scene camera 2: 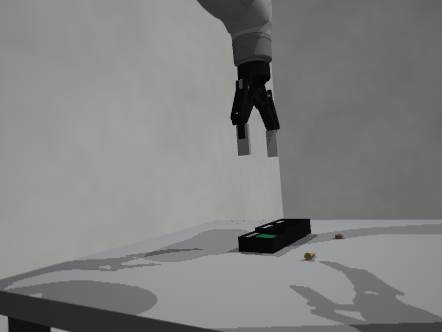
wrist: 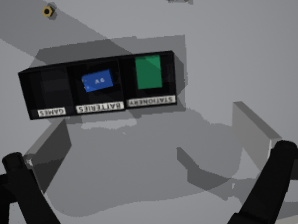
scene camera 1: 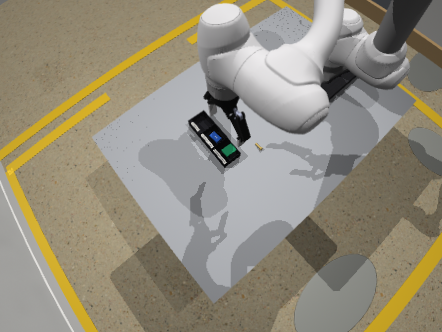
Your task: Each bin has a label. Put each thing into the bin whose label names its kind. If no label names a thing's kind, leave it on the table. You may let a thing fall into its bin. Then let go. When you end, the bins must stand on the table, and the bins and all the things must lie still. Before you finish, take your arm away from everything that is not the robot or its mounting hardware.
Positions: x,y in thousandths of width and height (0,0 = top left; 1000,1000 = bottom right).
In view: my gripper (scene camera 2: 589,468) and a flat green board (wrist: 498,310).
My gripper also shows in the wrist view (wrist: 502,560) and in scene camera 1 (scene camera 1: 512,387).
